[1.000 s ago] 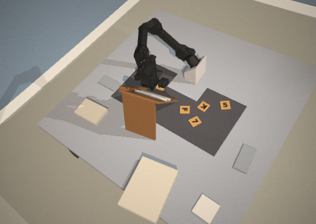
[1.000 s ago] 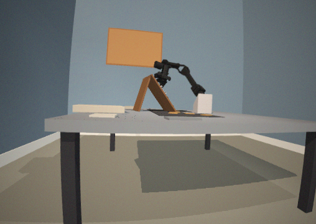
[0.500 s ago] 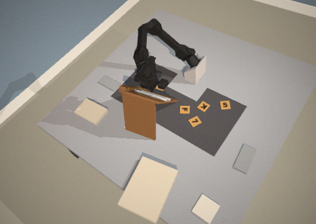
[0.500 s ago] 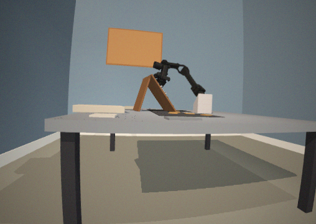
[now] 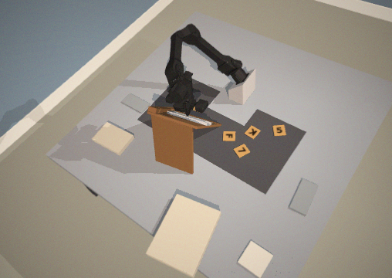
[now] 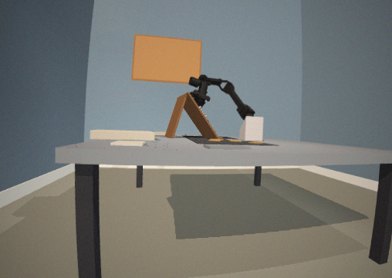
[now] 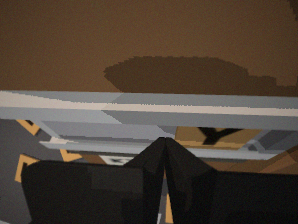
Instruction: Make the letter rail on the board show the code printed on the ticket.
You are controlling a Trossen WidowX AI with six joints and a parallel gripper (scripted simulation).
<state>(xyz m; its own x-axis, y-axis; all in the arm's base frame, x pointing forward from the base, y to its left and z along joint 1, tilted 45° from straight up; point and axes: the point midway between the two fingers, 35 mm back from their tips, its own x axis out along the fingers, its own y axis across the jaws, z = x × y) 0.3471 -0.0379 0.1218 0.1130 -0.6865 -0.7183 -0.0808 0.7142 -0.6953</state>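
The y tile lies 4 cm to the right of my gripper tip, 1 cm below it and 1 cm ahead of it. From my gripper tip the other things lie so: white ticket: 9 cm below, 6 cm behind, 4 cm to the left; p tile: 17 cm below, 17 cm behind, 6 cm to the right; dark mat: 17 cm below, 15 cm behind, 9 cm to the left.
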